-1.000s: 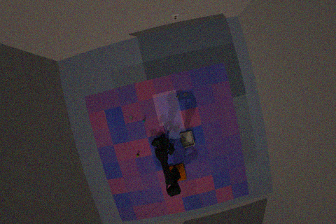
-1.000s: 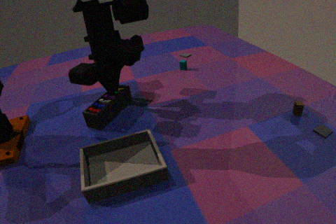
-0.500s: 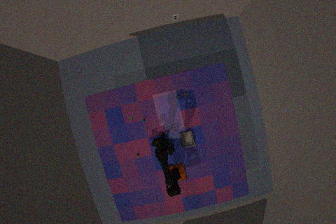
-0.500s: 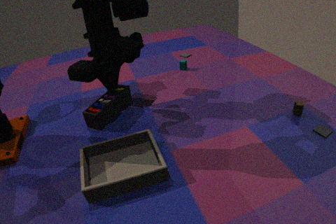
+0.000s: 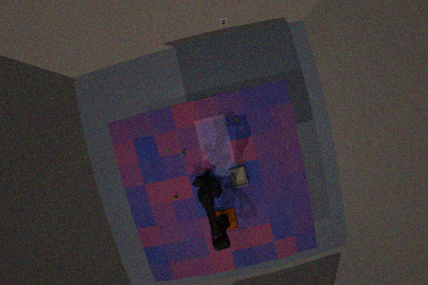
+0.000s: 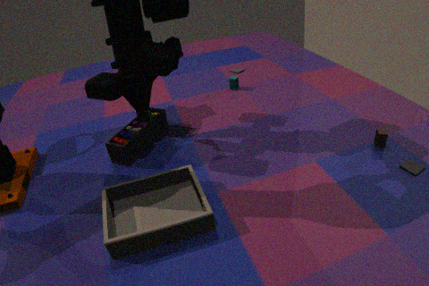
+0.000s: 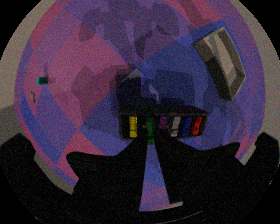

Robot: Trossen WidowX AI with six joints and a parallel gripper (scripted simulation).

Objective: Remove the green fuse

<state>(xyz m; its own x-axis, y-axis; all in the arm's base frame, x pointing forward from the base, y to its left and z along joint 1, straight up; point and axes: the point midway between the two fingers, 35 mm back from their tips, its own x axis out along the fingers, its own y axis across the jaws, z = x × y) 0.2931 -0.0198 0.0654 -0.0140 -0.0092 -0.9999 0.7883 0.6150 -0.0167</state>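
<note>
Right now the grey tray is 50 mm behind my gripper tip, 200 mm to the right of it and 50 mm below it. Round my gripper tip: green fuse 10 mm below; teal cube 240 mm ahead, 80 mm to the left, 40 mm below; brown cube 320 mm ahead, 270 mm to the right, 40 mm below.
</note>
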